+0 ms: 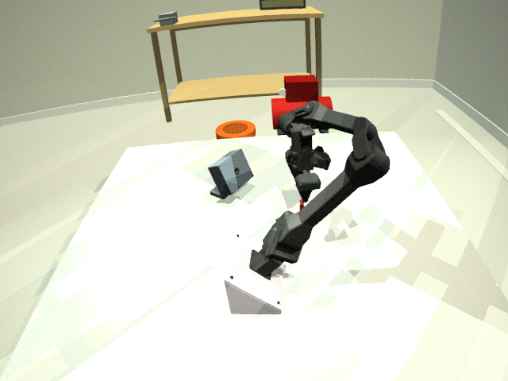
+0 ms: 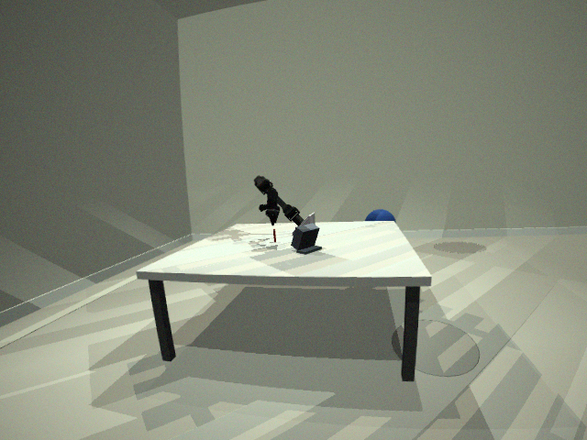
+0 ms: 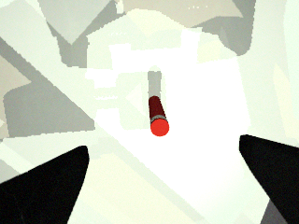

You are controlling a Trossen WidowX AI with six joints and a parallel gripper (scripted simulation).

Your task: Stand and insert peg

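My gripper tip is 5 cm above the red peg. Round my gripper tip: sloped grey panel 24 cm to the left, 18 cm ahead, 3 cm below.
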